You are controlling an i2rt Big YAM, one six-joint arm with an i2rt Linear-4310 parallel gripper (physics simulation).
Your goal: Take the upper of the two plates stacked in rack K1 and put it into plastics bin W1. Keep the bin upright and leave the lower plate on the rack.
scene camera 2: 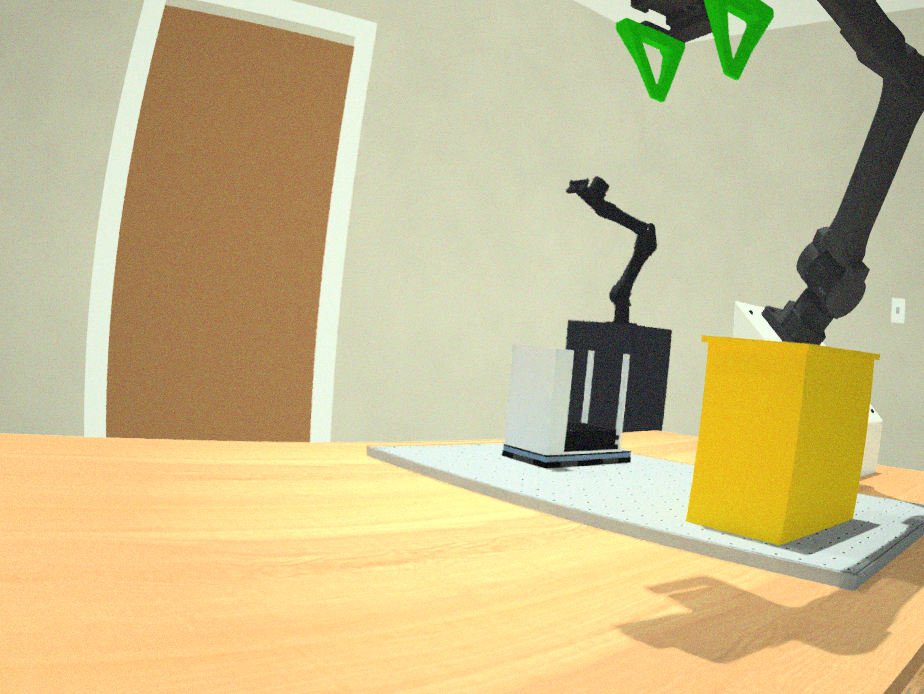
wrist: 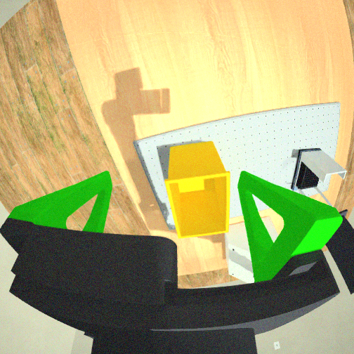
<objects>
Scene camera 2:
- gripper: 692, 89
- black plate: 576, 431
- yellow bin W1: 783, 426
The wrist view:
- gripper: 174, 177
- yellow bin W1: 198, 187
</objects>
